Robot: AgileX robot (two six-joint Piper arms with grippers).
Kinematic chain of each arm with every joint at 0, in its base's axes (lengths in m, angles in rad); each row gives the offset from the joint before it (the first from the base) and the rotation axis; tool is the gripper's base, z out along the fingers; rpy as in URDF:
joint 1: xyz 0 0 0.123 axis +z
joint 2: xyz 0 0 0 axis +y
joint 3: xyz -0.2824 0 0.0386 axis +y
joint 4: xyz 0.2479 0 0.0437 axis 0.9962 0 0.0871
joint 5: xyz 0 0 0 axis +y
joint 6: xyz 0.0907 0 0.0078 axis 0.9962 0 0.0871
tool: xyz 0 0 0 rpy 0 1.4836 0
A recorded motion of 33 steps. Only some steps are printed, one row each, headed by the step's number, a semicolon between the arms.
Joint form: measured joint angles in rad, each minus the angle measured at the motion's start. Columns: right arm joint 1, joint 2, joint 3, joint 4, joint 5, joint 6; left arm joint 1, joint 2, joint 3, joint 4, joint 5, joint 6.
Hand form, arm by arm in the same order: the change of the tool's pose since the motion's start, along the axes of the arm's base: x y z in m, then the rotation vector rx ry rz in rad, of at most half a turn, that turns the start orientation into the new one. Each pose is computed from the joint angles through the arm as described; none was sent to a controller.
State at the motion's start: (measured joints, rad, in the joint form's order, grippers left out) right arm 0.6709 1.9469 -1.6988 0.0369 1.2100 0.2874; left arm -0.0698 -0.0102 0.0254 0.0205 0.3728 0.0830
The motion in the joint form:
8: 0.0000 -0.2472 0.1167 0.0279 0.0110 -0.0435; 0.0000 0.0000 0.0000 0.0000 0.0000 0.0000
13: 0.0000 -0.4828 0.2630 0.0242 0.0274 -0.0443; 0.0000 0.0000 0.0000 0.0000 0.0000 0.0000
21: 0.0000 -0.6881 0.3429 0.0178 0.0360 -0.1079; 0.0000 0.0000 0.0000 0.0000 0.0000 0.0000
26: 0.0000 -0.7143 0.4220 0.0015 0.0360 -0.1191; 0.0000 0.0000 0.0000 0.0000 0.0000 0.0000
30: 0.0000 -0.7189 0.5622 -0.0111 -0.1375 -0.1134; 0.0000 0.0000 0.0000 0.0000 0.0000 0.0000
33: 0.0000 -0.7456 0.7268 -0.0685 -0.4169 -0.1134; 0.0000 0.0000 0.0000 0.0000 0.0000 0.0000
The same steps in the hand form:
8: -0.0440 -0.0319 0.0623 0.0886 -0.0849 0.0399; 0.0000 0.0000 0.0000 0.0000 0.0000 0.0000
13: -0.0926 -0.0708 0.0968 0.1297 -0.1453 0.0425; 0.0000 0.0000 0.0000 0.0000 0.0000 0.0000
21: -0.1356 -0.1056 0.1279 0.1795 -0.2579 0.1034; 0.0000 0.0000 0.0000 0.0000 0.0000 0.0000
26: -0.1413 -0.1119 0.1113 0.1328 -0.2268 0.1143; 0.0000 0.0000 0.0000 0.0000 0.0000 0.0000
30: -0.1351 -0.1086 0.0789 0.1454 -0.2638 0.1036; 0.0000 0.0000 0.0000 0.0000 0.0000 0.0000
33: -0.1294 -0.1093 0.0494 0.1822 -0.4117 0.1136; 0.0000 0.0000 0.0000 0.0000 0.0000 0.0000

